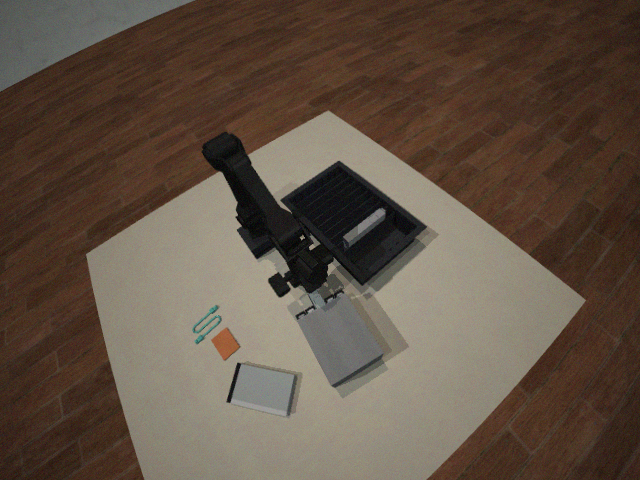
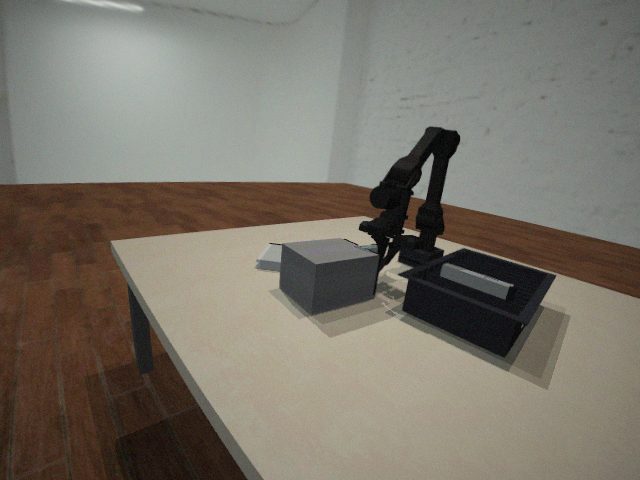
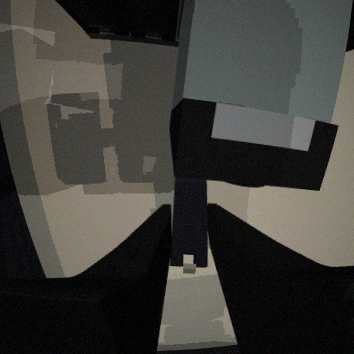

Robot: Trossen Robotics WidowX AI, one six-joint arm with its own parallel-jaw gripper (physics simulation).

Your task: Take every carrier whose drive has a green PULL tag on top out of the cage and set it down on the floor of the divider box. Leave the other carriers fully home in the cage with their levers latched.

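Places are measured from the arm's base along level axes (x ahead, y left, z up), in millimetres.
Pixels of known places: gripper, fingertip midpoint: (image 2: 383, 263) (image 3: 188, 211); arm's base, origin of the base link: (image 1: 256, 228) (image 2: 425, 247).
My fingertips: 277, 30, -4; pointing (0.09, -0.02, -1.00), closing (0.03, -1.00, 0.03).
Note:
Ahead of a thing's pixels: the offset from my fingertips to its middle, as dx, dy, dz. "spot": to the spot under its first point. Level surfaces: height alone.
The grey cage {+188, -19, -7} (image 1: 341, 341) (image 2: 330, 281) stands on the table with its open front facing the arm. One carrier {+92, -9, +7} (image 1: 316, 300) (image 2: 368, 248) (image 3: 245, 55) sticks partly out of its front, level, with a plain light grey top; no green tag shows on the visible part. Its dark lever {+10, -1, -9} (image 3: 190, 227) stands out from its front. My gripper (image 1: 313, 290) (image 2: 383, 262) (image 3: 188, 211) is shut on that lever, one finger on each side. The black divider box {-110, +246, -25} (image 1: 383, 198) (image 2: 454, 317) stands beside the cage. The other carriers' fronts and levers are mostly hidden.
A light grey bar-shaped piece {spot: -22, +239, +54} (image 1: 364, 227) (image 2: 475, 281) lies across the divider box. A flat grey drive-like block {+167, -269, -43} (image 1: 263, 388) (image 2: 268, 257) lies beside the cage. An orange square {spot: -9, -305, -51} (image 1: 225, 343) and a teal cable {-101, -334, -52} (image 1: 206, 328) lie near it on the table {dz -56} (image 1: 465, 310).

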